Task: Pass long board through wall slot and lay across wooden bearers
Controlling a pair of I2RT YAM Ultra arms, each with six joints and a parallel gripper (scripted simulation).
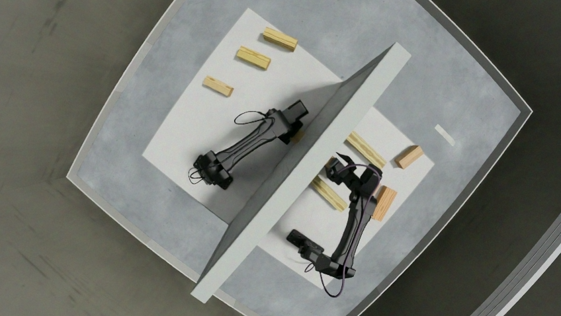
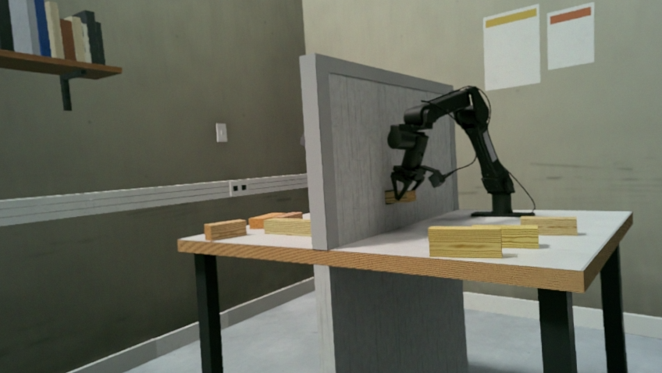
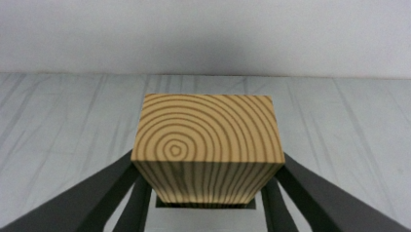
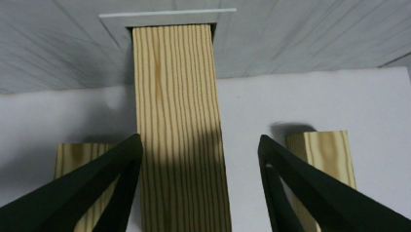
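Right now the long board is 10 mm behind my right hand, 50 mm to the left of it and 40 mm below it. From my right hand the other things lie so: offcut 260 mm ahead, 320 mm to the right, 120 mm below; then wooden bearer 140 mm ahead, 120 mm to the right, 130 mm below.
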